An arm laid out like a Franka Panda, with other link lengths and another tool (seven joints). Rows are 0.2 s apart.
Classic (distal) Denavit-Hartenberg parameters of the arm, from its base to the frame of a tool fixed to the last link. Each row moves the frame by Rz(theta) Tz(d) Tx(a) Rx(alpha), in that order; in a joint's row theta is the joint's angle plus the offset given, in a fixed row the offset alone. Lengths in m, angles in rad.
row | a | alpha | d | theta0
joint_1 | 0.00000 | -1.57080 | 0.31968 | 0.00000
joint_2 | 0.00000 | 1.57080 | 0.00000 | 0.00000
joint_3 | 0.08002 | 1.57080 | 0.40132 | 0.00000
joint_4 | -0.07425 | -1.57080 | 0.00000 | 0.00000
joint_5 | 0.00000 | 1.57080 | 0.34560 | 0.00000
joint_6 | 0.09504 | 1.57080 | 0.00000 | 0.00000
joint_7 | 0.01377 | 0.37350 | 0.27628 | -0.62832
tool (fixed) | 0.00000 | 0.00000 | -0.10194 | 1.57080
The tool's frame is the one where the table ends.
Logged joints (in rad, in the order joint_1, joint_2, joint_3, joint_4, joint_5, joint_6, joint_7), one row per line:
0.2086, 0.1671, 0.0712, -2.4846, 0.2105, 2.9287, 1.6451
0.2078, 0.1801, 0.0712, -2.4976, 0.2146, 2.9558, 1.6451
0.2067, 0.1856, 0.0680, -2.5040, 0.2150, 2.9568, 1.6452
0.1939, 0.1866, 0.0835, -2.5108, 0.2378, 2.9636, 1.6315
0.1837, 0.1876, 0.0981, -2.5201, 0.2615, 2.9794, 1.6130
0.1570, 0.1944, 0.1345, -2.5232, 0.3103, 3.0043, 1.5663
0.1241, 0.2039, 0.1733, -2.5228, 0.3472, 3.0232, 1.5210
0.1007, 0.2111, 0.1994, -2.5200, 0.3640, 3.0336, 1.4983
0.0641, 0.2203, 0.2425, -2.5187, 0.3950, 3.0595, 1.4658
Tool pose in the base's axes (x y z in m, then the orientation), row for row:
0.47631, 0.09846, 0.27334, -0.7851, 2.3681, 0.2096
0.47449, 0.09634, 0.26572, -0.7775, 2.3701, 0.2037
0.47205, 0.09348, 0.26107, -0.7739, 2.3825, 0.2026
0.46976, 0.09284, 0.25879, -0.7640, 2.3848, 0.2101
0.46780, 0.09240, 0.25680, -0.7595, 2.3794, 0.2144
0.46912, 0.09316, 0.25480, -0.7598, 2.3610, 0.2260
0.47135, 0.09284, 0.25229, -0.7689, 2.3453, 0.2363
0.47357, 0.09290, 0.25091, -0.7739, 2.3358, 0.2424
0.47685, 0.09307, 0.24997, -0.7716, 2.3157, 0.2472
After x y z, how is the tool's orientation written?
As a rotation vector, in radians.
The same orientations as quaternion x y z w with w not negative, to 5 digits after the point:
-0.29777, 0.89815, 0.07950, 0.31359
-0.29495, 0.89911, 0.07727, 0.31405
-0.29286, 0.90158, 0.07667, 0.30904
-0.28913, 0.90250, 0.07951, 0.30915
-0.28784, 0.90176, 0.08125, 0.31207
-0.28905, 0.89821, 0.08598, 0.31982
-0.29327, 0.89454, 0.09013, 0.32507
-0.29564, 0.89232, 0.09260, 0.32830
-0.29607, 0.88855, 0.09485, 0.33737

